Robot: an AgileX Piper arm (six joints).
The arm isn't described. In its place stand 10 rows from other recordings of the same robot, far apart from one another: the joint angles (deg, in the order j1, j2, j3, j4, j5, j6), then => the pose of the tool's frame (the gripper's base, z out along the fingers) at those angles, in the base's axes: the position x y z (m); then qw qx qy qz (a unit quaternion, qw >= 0).
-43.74 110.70 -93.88 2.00 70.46 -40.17 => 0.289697, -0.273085, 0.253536, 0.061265, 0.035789, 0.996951, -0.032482
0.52 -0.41 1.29 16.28 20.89 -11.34 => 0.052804, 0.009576, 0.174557, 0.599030, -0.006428, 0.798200, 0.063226
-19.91 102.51 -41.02 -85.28 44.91 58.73 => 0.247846, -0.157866, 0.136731, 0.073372, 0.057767, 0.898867, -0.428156
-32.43 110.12 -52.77 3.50 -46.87 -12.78 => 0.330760, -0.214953, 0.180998, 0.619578, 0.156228, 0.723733, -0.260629
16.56 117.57 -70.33 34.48 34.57 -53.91 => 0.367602, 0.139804, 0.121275, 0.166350, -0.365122, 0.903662, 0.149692
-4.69 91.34 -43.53 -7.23 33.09 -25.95 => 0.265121, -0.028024, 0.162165, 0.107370, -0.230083, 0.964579, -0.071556
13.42 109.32 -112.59 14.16 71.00 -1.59 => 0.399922, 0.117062, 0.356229, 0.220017, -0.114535, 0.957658, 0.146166
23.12 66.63 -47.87 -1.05 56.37 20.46 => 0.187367, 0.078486, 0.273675, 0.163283, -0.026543, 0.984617, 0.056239
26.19 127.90 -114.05 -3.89 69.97 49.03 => 0.426786, 0.203448, 0.216167, 0.097155, 0.188648, 0.976658, 0.033357
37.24 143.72 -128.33 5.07 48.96 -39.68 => 0.432231, 0.336176, 0.157336, 0.264794, -0.584242, 0.766404, 0.034219
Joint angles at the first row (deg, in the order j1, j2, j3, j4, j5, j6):
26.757, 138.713, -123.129, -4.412, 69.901, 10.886
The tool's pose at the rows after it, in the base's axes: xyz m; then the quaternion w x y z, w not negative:
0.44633, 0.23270, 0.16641, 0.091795, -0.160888, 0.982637, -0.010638
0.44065, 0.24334, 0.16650, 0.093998, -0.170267, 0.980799, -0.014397
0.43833, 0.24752, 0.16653, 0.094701, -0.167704, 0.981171, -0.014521
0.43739, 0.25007, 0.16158, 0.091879, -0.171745, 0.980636, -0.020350
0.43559, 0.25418, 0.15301, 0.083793, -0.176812, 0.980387, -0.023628
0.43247, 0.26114, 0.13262, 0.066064, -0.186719, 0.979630, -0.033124
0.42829, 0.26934, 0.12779, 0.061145, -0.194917, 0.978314, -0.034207
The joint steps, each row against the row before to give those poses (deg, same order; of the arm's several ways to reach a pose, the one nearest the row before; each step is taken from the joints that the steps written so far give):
1.605, 0.001, -0.001, -0.458, 0.000, 0.172
1.489, -0.002, 0.005, -0.688, -0.002, 0.573
0.573, 0.001, -0.004, -0.172, 0.002, 0.917
0.401, 0.573, 0.001, -0.572, 0.000, 0.114
0.516, 0.974, -0.001, -0.058, 0.058, 0.000
0.916, 2.349, -0.056, -0.344, 0.056, 0.000
1.031, 0.803, -0.517, 0.058, 0.344, 0.057

